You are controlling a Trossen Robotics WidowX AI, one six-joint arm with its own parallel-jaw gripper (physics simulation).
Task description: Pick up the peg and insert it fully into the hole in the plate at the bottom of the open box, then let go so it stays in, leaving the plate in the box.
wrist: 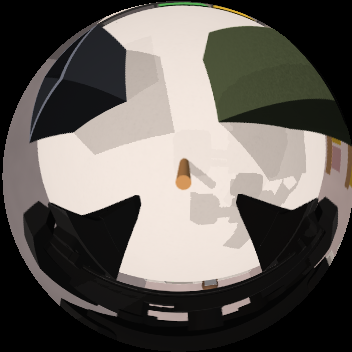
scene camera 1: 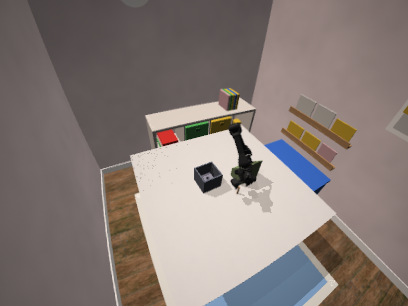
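The orange-brown peg stands upright on the white table, its round top facing the wrist camera. My gripper is open, with nothing between its fingers. In the wrist view the peg appears just beyond the fingertip line, near the middle of the gap. The dark open box stands to the left of the peg. The plate shows faintly at the bottom of the box in the scene view; its hole is too small to judge there. The plate is hidden in the wrist view.
A green wedge-like block stands close behind the peg and to its right, partly behind the arm in the scene view. The table carries shadows of the arm, box and block. A low shelf unit stands beyond the table's far edge.
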